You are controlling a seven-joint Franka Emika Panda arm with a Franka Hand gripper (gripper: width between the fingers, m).
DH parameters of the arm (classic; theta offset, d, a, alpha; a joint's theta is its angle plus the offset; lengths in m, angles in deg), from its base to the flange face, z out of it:
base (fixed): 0 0 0 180
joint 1: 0 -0.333 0 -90
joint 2: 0 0 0 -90
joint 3: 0 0.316 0.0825 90
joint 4: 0 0 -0.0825 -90
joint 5: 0 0.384 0 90
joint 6: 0 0 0.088 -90
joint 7: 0 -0.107 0 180
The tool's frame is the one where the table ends.
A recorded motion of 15 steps. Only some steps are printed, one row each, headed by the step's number.
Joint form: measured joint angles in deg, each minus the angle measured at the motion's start. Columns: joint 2, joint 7, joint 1, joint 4, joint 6, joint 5, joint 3.
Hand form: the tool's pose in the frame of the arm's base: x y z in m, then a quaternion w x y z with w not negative. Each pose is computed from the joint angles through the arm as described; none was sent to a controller.
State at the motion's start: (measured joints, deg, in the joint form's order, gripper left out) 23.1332 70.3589 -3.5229 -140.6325 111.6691 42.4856 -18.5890
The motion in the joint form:
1: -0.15 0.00 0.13 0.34 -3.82 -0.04 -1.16
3: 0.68 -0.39 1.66 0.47 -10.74 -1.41 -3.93
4: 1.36 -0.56 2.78 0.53 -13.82 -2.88 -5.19
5: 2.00 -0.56 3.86 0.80 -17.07 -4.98 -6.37
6: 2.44 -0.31 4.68 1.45 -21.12 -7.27 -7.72
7: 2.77 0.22 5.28 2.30 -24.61 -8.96 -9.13
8: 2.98 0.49 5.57 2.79 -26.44 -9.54 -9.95
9: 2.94 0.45 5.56 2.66 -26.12 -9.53 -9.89
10: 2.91 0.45 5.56 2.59 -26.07 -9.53 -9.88
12: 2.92 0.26 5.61 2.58 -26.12 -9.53 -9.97
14: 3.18 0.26 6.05 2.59 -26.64 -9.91 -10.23
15: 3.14 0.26 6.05 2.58 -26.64 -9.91 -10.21
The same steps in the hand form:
1: 0.4076 -0.0715 0.4476 0.35446 -0.86378 -0.29988 -0.19577
3: 0.3896 -0.0904 0.4482 0.39002 -0.85557 -0.29146 -0.17588
4: 0.3788 -0.1023 0.4498 0.40021 -0.85369 -0.28864 -0.16656
5: 0.3674 -0.1139 0.4518 0.40708 -0.85214 -0.29064 -0.15386
6: 0.3555 -0.1245 0.4547 0.41686 -0.84799 -0.29710 -0.13734
7: 0.3454 -0.1352 0.4590 0.42562 -0.84311 -0.30277 -0.12782
8: 0.3400 -0.1410 0.4621 0.43160 -0.83981 -0.30446 -0.12548
9: 0.3405 -0.1407 0.4610 0.43051 -0.84071 -0.30347 -0.12559
10: 0.3405 -0.1405 0.4603 0.43069 -0.84080 -0.30316 -0.12516
12: 0.3400 -0.1412 0.4602 0.43137 -0.84131 -0.30089 -0.12482
14: 0.3365 -0.1450 0.4611 0.43198 -0.84169 -0.29902 -0.12466
15: 0.3366 -0.1448 0.4608 0.43211 -0.84170 -0.29898 -0.12422

